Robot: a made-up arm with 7 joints.
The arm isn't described. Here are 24 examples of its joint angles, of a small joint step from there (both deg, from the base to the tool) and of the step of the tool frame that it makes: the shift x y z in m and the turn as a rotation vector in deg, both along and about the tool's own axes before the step.
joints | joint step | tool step
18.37 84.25 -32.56 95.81 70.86 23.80 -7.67 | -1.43 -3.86 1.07 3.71 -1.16 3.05 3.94 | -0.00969 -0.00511 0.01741 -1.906 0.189 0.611
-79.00 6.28 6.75 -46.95 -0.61 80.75 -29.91 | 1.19 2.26 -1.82 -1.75 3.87 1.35 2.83 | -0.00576 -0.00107 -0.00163 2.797 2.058 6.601
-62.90 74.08 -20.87 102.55 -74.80 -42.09 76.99 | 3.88 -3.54 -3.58 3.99 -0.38 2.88 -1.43 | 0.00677 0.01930 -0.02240 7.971 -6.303 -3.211
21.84 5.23 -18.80 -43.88 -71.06 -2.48 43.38 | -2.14 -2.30 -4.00 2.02 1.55 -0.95 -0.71 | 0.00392 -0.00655 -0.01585 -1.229 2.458 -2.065
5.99 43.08 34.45 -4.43 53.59 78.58 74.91 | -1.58 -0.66 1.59 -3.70 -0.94 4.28 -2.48 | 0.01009 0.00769 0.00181 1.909 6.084 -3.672
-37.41 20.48 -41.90 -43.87 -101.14 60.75 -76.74 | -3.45 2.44 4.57 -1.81 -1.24 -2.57 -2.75 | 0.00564 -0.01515 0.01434 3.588 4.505 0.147
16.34 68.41 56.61 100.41 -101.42 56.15 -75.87 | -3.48 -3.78 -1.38 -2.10 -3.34 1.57 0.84 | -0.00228 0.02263 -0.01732 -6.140 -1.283 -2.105
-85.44 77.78 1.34 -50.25 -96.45 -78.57 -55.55 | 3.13 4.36 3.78 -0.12 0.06 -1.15 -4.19 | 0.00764 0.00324 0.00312 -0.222 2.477 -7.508
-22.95 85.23 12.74 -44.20 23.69 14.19 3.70 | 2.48 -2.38 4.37 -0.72 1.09 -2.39 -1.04 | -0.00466 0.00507 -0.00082 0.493 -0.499 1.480
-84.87 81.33 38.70 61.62 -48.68 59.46 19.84 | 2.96 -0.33 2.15 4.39 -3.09 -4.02 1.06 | 0.01349 0.01456 -0.00892 -4.922 1.130 1.448
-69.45 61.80 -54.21 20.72 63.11 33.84 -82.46 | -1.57 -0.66 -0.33 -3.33 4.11 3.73 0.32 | -0.02070 0.00477 0.00247 -2.516 1.255 6.483
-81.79 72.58 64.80 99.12 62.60 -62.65 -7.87 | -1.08 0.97 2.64 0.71 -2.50 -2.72 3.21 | 0.00231 0.00783 0.00565 -2.202 -3.819 8.586
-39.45 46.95 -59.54 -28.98 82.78 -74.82 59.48 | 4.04 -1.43 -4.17 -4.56 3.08 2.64 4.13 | 0.02610 -0.01597 0.01025 0.305 -2.897 8.419
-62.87 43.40 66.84 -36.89 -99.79 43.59 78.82 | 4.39 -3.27 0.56 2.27 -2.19 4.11 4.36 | 0.01115 0.01758 -0.01258 4.276 6.613 8.612
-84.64 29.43 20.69 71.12 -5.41 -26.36 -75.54 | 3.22 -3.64 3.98 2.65 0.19 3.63 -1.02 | 0.00095 -0.02479 -0.03840 -11.180 -0.796 0.140
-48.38 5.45 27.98 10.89 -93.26 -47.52 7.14 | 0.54 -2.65 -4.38 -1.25 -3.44 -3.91 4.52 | -0.02004 0.00978 -0.01115 -2.393 1.032 8.671
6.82 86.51 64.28 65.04 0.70 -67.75 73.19 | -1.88 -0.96 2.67 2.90 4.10 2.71 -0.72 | -0.00470 0.01186 -0.00794 6.123 1.371 -0.107
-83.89 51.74 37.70 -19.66 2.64 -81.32 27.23 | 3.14 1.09 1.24 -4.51 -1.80 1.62 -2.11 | 0.01151 -0.00059 0.00722 -1.906 -0.871 -2.553
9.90 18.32 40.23 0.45 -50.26 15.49 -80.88 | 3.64 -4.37 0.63 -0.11 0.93 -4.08 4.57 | -0.01960 -0.01570 -0.01712 0.763 -1.273 9.031
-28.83 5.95 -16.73 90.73 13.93 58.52 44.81 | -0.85 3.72 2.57 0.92 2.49 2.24 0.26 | 0.02238 0.01169 -0.01007 0.973 5.081 1.916
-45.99 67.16 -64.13 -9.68 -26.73 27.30 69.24 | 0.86 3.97 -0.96 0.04 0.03 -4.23 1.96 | 0.00021 0.00912 -0.01503 0.313 -0.780 2.458
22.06 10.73 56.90 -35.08 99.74 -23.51 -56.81 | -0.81 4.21 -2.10 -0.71 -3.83 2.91 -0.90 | -0.00422 0.01788 -0.00381 -1.542 -0.852 5.098
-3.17 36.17 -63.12 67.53 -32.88 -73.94 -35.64 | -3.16 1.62 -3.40 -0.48 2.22 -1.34 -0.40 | 0.00197 0.01578 0.00584 4.178 -0.361 -5.343
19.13 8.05 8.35 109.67 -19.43 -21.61 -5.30 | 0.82 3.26 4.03 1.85 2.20 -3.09 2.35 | -0.00373 0.02043 -0.00067 -1.598 -1.782 5.537
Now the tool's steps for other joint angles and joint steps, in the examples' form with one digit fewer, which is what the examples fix.
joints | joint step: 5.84 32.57 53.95 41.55 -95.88 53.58 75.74 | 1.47 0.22 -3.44 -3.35 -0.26 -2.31 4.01
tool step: -0.0047 -0.0029 -0.0030 0.94 -3.74 5.05
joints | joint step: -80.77 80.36 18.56 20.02 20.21 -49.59 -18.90 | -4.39 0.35 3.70 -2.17 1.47 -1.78 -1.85
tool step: -0.0025 0.0322 0.0022 6.12 -1.00 4.35
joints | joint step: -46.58 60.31 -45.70 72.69 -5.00 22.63 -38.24 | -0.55 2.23 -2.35 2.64 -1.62 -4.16 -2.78
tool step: -0.0055 0.0122 -0.0150 0.31 -0.13 -1.02
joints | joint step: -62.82 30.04 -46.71 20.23 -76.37 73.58 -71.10 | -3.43 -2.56 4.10 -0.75 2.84 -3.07 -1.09
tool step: 0.0091 -0.0238 0.0263 9.70 0.87 -0.57
